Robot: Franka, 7 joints.
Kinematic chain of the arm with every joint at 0, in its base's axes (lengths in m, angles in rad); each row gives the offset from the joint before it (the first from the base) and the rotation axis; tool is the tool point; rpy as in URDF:
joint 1: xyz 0 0 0.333 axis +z
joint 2: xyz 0 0 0 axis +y
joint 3: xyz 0 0 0.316 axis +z
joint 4: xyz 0.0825 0 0 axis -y
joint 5: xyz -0.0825 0 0.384 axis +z
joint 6: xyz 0 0 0 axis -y
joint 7: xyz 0.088 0 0 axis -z
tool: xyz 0 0 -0.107 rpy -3.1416 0 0
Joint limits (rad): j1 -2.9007..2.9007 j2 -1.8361..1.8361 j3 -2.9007..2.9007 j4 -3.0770..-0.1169 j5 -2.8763..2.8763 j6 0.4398..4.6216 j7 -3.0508..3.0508
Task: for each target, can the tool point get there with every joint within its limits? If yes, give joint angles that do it. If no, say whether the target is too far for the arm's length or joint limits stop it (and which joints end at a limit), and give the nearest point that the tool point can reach.
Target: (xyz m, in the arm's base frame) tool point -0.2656 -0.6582 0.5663
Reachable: yes | joints -1.3342 1.3952 -1.9733 -0.8054 0.3681 1.4114 1.6323
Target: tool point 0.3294 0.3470 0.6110
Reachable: yes | joints -0.4314 0.2267 1.2564 -1.4828 0.4225 0.8029 2.5234
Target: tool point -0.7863 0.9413 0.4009
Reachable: no: too far | nearest point -0.5491 0.6574 0.3804 | short by 0.370 m
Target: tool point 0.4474 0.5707 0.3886
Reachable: yes | joints 1.4892 0.9202 -0.6597 -1.2879 -1.5076 1.4297 0.8918
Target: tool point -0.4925 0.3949 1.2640
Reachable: no: too far | nearest point -0.3756 0.3012 1.0431 | short by 0.267 m
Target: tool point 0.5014 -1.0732 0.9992
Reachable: no: too far | nearest point 0.3165 -0.6775 0.7535 | short by 0.501 m
